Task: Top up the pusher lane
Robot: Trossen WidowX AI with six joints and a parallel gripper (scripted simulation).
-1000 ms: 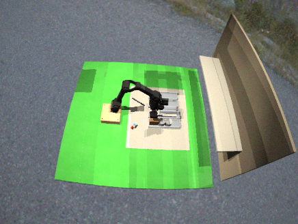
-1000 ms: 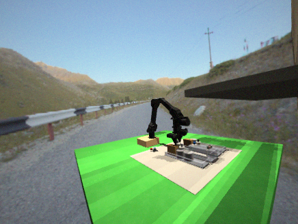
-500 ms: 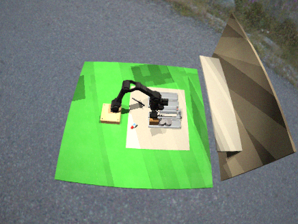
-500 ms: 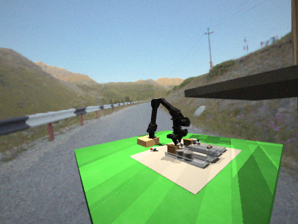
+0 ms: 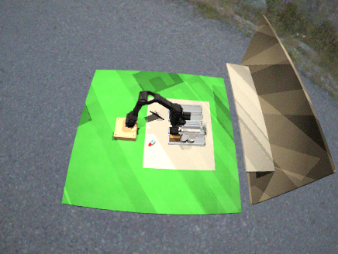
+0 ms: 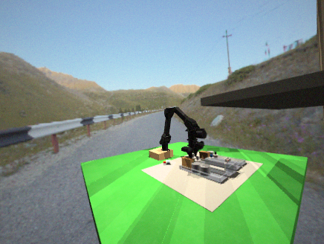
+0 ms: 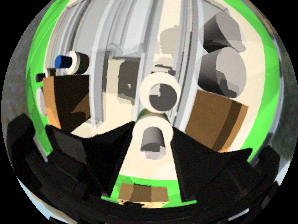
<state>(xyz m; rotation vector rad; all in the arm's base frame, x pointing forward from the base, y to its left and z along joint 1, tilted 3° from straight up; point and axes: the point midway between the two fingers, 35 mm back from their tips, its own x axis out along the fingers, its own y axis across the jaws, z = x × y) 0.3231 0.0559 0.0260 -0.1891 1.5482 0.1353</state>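
The grey lane rack lies 13 cm ahead of my gripper tip, 5 cm to the left of it and 3 cm below it. Also, from my gripper tip: thin black rod 15 cm behind, 11 cm to the left, 4 cm below; tan wall panel 60 cm ahead, 35 cm above, 11 cm to the left.
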